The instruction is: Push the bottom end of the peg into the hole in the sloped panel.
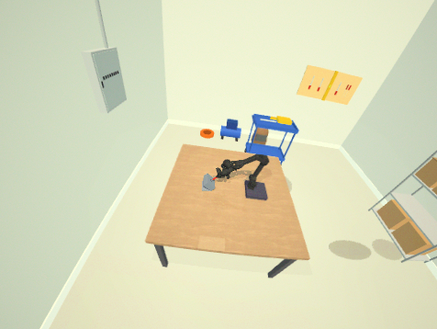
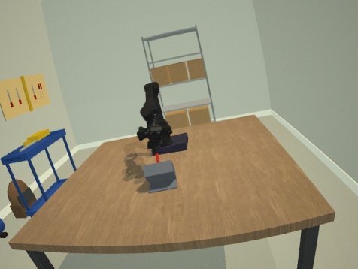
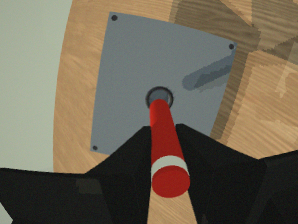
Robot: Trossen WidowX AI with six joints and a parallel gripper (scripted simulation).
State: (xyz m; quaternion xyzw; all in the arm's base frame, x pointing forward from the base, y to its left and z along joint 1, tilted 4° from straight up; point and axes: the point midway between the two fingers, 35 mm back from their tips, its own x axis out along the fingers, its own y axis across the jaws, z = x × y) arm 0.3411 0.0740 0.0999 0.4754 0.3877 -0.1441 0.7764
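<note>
Now: the grey sloped panel 70 mm below my gripper tip, 60 mm ahead of it and 20 mm to the left of it. From my gripper tip the other things lie so: red peg 10 mm behind, 10 mm above.
</note>
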